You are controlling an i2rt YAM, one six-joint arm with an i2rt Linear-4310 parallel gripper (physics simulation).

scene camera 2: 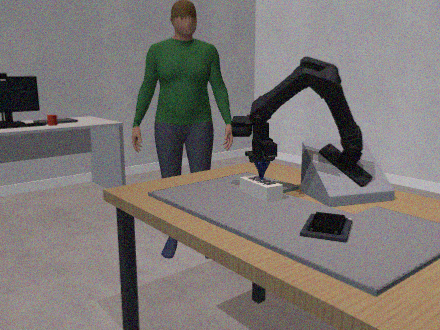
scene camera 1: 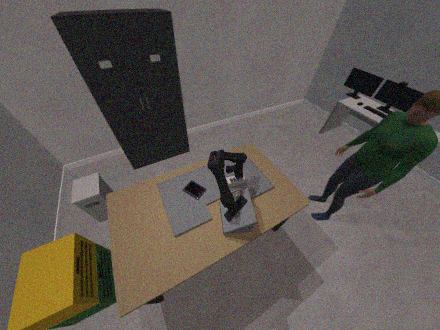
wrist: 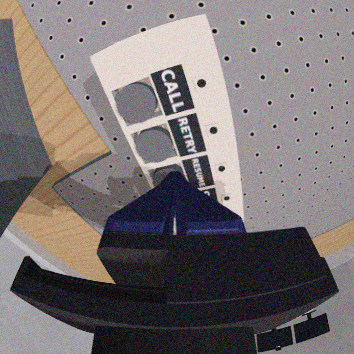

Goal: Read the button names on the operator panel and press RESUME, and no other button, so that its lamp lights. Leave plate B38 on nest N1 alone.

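Places are measured from the arm's base along level axes (x ahead, y left, z up), in centimetres.
Pixels of known places: gripper, fingertip midpoint: (scene camera 2: 261,178) (scene camera 1: 237,178) (wrist: 174,178); arm's base at its link origin: (scene camera 2: 344,165) (scene camera 1: 235,208).
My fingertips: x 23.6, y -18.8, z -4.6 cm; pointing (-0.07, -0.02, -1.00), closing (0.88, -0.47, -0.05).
Note:
Ahead of a thing's pixels: the offset from my fingertips to its middle. "spot": to the spot under its first point. Level surfaces: height alone.
The white operator panel {dx +1.5, dy +1.1, dz -2.8 cm} (scene camera 1: 236,183) (scene camera 2: 267,190) (wrist: 170,47) stands on the grey mat. In the wrist view its labels CALL {dx +2.7, dy +5.4, dz -0.3 cm} (wrist: 173,89), RETRY {dx +2.2, dy +2.5, dz -0.3 cm} (wrist: 187,135) and RESUME {dx +1.7, dy -0.5, dz -0.3 cm} (wrist: 198,172) are readable; a fourth is mostly hidden. The small lamps beside them, with RESUME's lamp {dx +3.3, dy -0.8, dz -0.3 cm} (wrist: 221,168), look dark. My gripper (scene camera 2: 262,177) (wrist: 174,178) is shut and empty, pointing down, its blue tips over the RESUME button {dx -0.6, dy -0.1, dz -0.4 cm} (wrist: 164,173) and covering part of it. Contact cannot be told. A black plate {dx +11.4, dy +36.5, dz -3.7 cm} (scene camera 1: 195,189) (scene camera 2: 327,220) lies on a dark nest {spot: dx +19.7, dy +37.6, dz -4.4 cm} (scene camera 2: 312,233), away from the gripper; its label is unreadable.
The grey wedge base (scene camera 1: 241,224) (scene camera 2: 320,184) (wrist: 17,105) of the arm stands close to the panel. The perforated mat {dz -5.6 cm} (scene camera 1: 175,212) (scene camera 2: 225,212) (wrist: 280,105) lies on the wooden table {dz -6.9 cm} (scene camera 1: 135,250) (scene camera 2: 220,237). A person in green (scene camera 1: 380,145) (scene camera 2: 182,85) stands beyond the table.

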